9 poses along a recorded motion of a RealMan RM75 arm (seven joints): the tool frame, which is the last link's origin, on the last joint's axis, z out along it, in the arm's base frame.
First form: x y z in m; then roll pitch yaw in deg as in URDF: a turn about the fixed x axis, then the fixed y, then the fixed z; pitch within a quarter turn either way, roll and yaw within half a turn.
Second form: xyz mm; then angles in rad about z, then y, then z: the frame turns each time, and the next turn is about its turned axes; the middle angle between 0 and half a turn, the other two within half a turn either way. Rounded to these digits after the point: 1 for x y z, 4 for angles.
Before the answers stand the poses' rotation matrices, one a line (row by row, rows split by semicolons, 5 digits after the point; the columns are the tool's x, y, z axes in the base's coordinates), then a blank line. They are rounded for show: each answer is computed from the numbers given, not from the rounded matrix.
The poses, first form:
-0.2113 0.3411 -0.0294 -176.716 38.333 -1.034
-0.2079 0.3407 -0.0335 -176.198 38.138 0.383
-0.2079 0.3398 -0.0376 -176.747 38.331 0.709
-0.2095 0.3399 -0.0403 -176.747 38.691 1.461
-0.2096 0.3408 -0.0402 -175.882 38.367 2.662
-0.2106 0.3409 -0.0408 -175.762 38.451 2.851
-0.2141 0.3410 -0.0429 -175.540 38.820 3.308
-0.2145 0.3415 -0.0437 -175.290 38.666 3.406
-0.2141 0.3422 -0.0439 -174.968 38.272 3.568
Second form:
0.78429 -0.05354 -0.61808; -0.01416 -0.99755 0.06845; -0.62023 -0.04494 -0.78313
0.78651 -0.03428 -0.61663; 0.00526 -0.99805 0.06219; -0.61756 -0.05215 -0.78479
0.78438 -0.02284 -0.61986; 0.00971 -0.99875 0.04908; -0.62020 -0.04451 -0.78318
0.78027 -0.01001 -0.62536; 0.01990 -0.99897 0.04081; -0.62512 -0.04429 -0.77927
0.78321 0.00180 -0.62176; 0.03641 -0.99841 0.04298; -0.62070 -0.05630 -0.78203
0.78217 0.00371 -0.62305; 0.03895 -0.99832 0.04296; -0.62185 -0.05787 -0.78100
0.77782 0.00886 -0.62842; 0.04496 -0.99812 0.04157; -0.62688 -0.06059 -0.77676
0.77942 0.00800 -0.62645; 0.04639 -0.99791 0.04497; -0.62478 -0.06411 -0.77816
0.78356 0.00777 -0.62127; 0.04886 -0.99760 0.04914; -0.61940 -0.06886 -0.78205

-211.3 341.1 -29.4 3.0313 2.4705 -0.0723
-207.9 340.7 -33.5 3.0411 2.4732 -0.0843
-207.9 339.8 -37.6 3.0626 2.4706 -0.0716
-209.5 339.9 -40.3 3.0764 2.4643 -0.0707
-209.6 340.8 -40.2 3.0726 2.4687 -0.0905
-210.6 340.9 -40.8 3.0727 2.4671 -0.0928
-214.1 341.0 -42.9 3.0755 2.4603 -0.0963
-214.5 341.5 -43.7 3.0699 2.4625 -0.1023
-214.1 342.2 -43.9 3.0627 2.4688 -0.1107

